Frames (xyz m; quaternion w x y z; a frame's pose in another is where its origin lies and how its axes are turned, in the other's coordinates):
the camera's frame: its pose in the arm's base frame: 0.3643 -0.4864 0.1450 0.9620 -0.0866 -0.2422 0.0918
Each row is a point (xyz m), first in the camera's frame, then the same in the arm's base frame.
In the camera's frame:
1: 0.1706 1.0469 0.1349
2: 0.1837 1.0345 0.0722
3: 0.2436 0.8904 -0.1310
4: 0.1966 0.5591 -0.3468
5: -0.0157 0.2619 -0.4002
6: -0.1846 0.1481 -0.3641
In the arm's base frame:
1: 0.3060 0.5809 0.1179
2: 0.3492 0.5641 0.0720
3: 0.5184 0.4129 -0.0470
4: 0.6263 0.0555 -0.1854
5: 0.5083 -0.2852 -0.2646
6: 0.3600 -0.4278 -0.2853

